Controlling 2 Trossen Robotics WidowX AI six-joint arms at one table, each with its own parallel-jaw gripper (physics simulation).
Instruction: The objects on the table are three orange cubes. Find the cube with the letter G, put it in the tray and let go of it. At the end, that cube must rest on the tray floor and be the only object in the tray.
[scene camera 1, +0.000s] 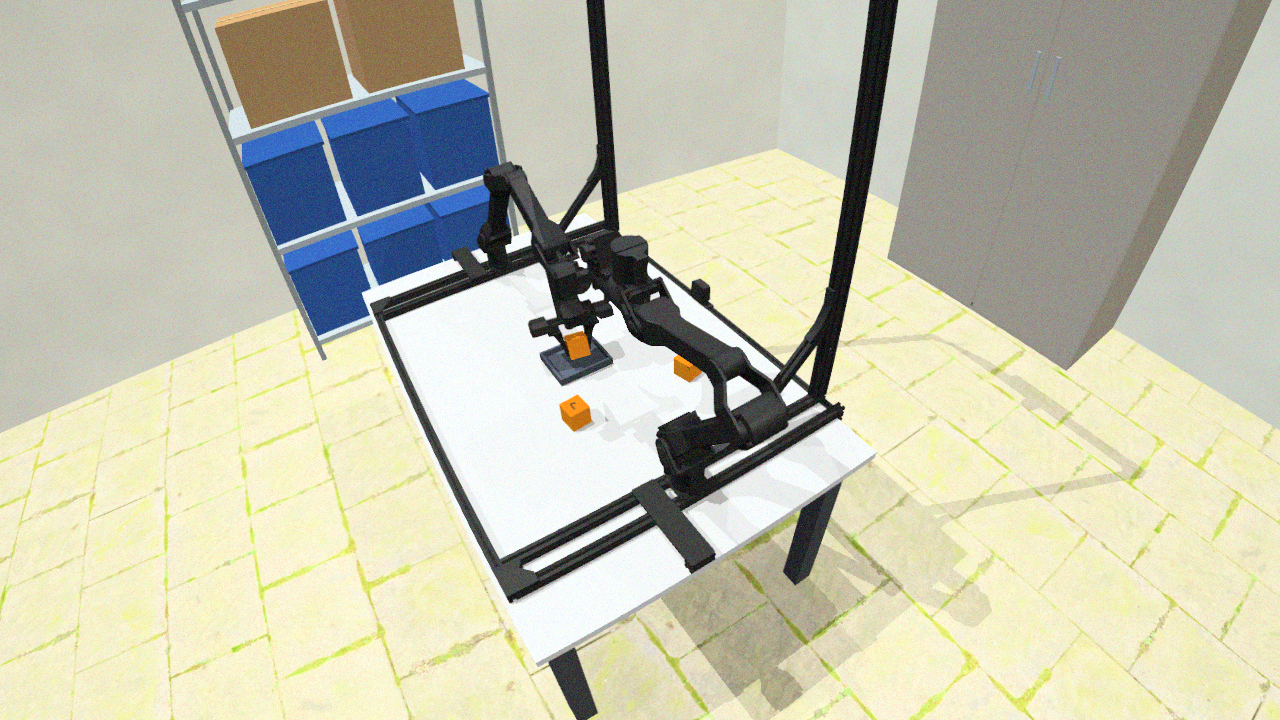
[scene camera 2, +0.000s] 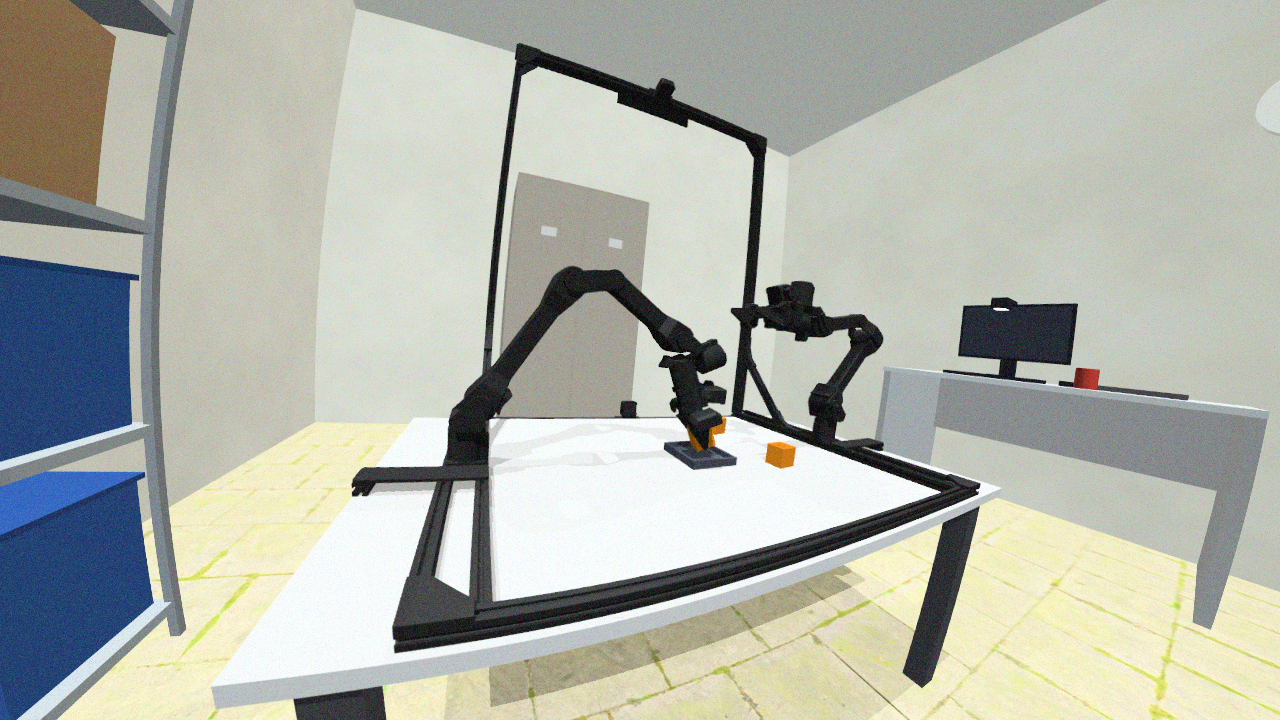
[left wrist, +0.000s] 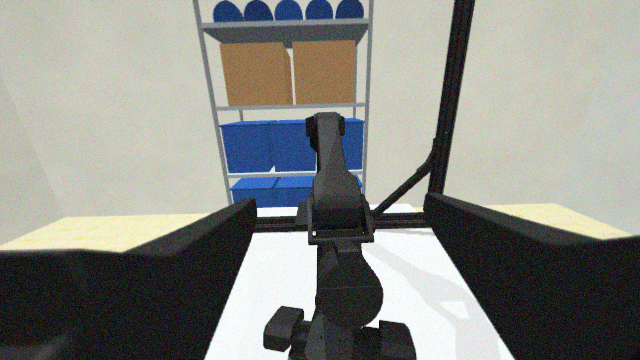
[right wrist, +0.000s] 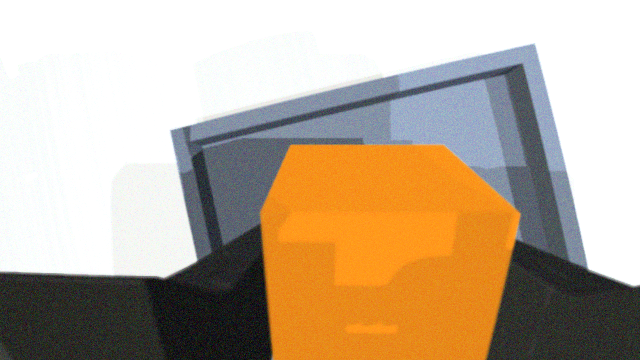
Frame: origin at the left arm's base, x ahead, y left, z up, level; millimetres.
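Seen in the pictures: left gripper, fingertip midpoint: (scene camera 1: 577, 245) (scene camera 2: 742, 309) (left wrist: 340, 203); right gripper, fingertip midpoint: (scene camera 1: 579, 353) (scene camera 2: 701, 445) (right wrist: 363, 224); left arm's base at its link origin: (scene camera 1: 686, 481) (scene camera 2: 823, 438); right arm's base at its link origin: (scene camera 1: 498, 263) (scene camera 2: 466, 458).
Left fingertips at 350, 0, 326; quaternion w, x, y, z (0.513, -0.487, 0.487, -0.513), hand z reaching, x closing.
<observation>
Offsets run from my left fingertips to a thing's middle, as dx, dy, dz. Level surfaces: height alone.
My right gripper (scene camera 1: 577, 346) (right wrist: 363, 224) is shut on an orange cube @(+78, -4, -297) (scene camera 1: 578, 345) (scene camera 2: 695, 440) (right wrist: 390, 180) low over the dark blue-grey tray @(+82, +2, -336) (scene camera 1: 588, 371) (scene camera 2: 716, 462) (right wrist: 544, 115). I cannot tell whether the cube touches the tray floor, and no letter is readable on it. A second orange cube @(-84, +89, -322) (scene camera 1: 574, 412) (scene camera 2: 780, 454) lies on the table below the tray in scene camera 1, with a dark mark I cannot read. The third orange cube @(-96, -185, -322) (scene camera 1: 686, 368) (scene camera 2: 719, 425) lies right of the tray in scene camera 1, letter unseen. My left gripper (scene camera 2: 742, 313) is open and empty, high above the table.
The left arm (scene camera 1: 693, 335) reaches over the third cube in scene camera 1, and its gripper is close to the right arm (scene camera 1: 537, 210) (left wrist: 335, 195). A black frame (scene camera 1: 447, 461) runs around the white table @(dz -345) (scene camera 1: 483, 429), with tall posts (scene camera 1: 863, 179) along one side.
</observation>
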